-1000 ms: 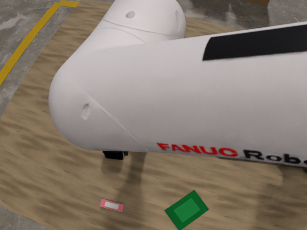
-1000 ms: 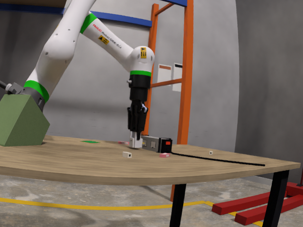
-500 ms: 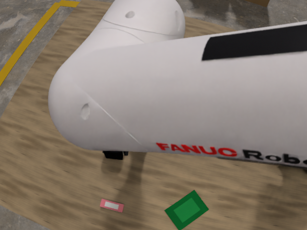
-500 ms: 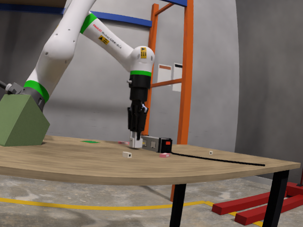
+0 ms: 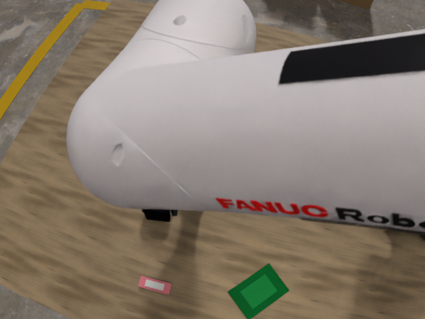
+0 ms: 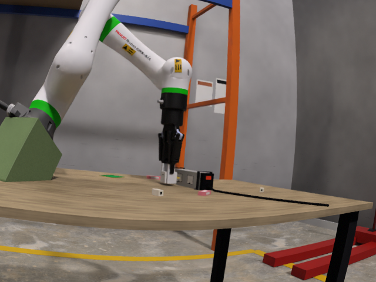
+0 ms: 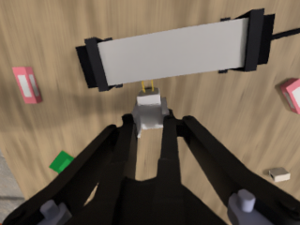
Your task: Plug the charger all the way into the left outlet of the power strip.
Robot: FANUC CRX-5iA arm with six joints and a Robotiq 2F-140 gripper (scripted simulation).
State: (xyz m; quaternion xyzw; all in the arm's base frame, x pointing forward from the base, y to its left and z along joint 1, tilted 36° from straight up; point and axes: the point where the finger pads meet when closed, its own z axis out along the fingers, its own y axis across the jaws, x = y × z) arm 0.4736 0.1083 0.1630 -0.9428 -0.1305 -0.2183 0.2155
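The red switch lies 12 cm ahead of my hand and 10 cm to the right of it. Round my hand: white charger: 1 cm ahead, 1 cm below.
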